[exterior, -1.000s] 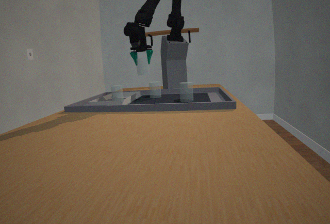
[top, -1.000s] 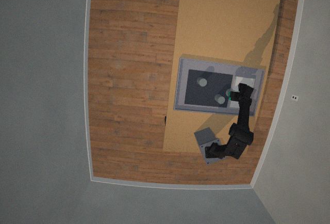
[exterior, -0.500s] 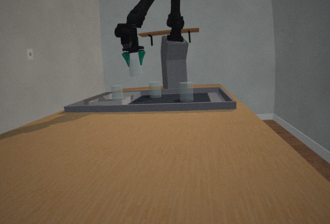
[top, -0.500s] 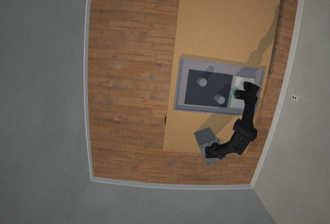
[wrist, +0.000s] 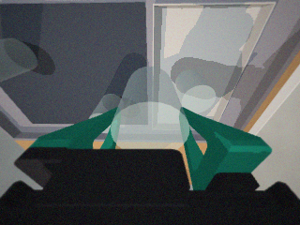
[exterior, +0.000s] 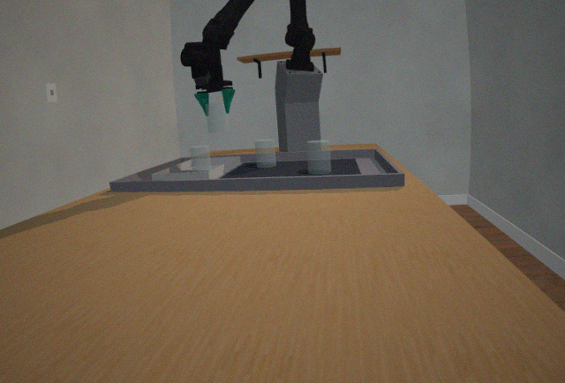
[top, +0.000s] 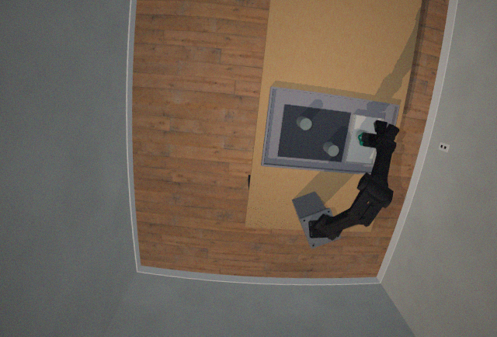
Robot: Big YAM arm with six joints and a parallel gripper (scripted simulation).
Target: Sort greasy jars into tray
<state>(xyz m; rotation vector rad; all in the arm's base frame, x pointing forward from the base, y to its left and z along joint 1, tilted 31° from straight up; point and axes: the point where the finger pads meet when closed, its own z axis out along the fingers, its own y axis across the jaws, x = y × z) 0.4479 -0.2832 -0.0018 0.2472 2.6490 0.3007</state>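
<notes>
Now: the pale tray 6 cm behind my hand, 9 cm to the right of it and 19 cm below it. Also, from my hand: dark drying mat 2 cm behind, 22 cm to the left, 20 cm below; rimmed steel table top 2 cm behind, 11 cm to the left, 20 cm below.
</notes>
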